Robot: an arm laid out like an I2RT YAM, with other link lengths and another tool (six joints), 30 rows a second.
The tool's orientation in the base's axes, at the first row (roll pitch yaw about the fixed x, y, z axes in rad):
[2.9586 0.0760 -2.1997]
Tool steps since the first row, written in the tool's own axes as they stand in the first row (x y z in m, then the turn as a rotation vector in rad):
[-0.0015 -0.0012 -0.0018 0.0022 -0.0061 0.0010]
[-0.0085 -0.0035 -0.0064 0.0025 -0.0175 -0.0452]
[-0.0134 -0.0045 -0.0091 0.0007 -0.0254 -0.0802]
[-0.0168 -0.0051 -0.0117 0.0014 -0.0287 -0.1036]
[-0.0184 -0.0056 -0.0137 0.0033 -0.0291 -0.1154]
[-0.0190 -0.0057 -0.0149 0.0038 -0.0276 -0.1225]
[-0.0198 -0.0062 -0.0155 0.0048 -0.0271 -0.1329]
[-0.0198 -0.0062 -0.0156 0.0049 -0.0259 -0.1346]
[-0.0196 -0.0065 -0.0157 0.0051 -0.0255 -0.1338]
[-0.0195 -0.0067 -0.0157 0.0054 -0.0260 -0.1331]
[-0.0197 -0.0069 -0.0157 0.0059 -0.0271 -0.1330]
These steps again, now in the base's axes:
[0.0020 0.0002 0.0017 0.0035 -0.0051 -0.0023]
[0.0085 0.0038 0.0063 0.0173 -0.0195 0.0410]
[0.0124 0.0067 0.0091 0.0283 -0.0284 0.0740]
[0.0152 0.0087 0.0118 0.0329 -0.0348 0.0963]
[0.0167 0.0094 0.0138 0.0334 -0.0385 0.1076]
[0.0173 0.0096 0.0150 0.0326 -0.0392 0.1148]
[0.0182 0.0099 0.0156 0.0327 -0.0415 0.1250]
[0.0182 0.0098 0.0157 0.0318 -0.0412 0.1269]
[0.0183 0.0095 0.0157 0.0313 -0.0410 0.1262]
[0.0184 0.0093 0.0157 0.0315 -0.0414 0.1254]
[0.0187 0.0093 0.0156 0.0320 -0.0424 0.1250]

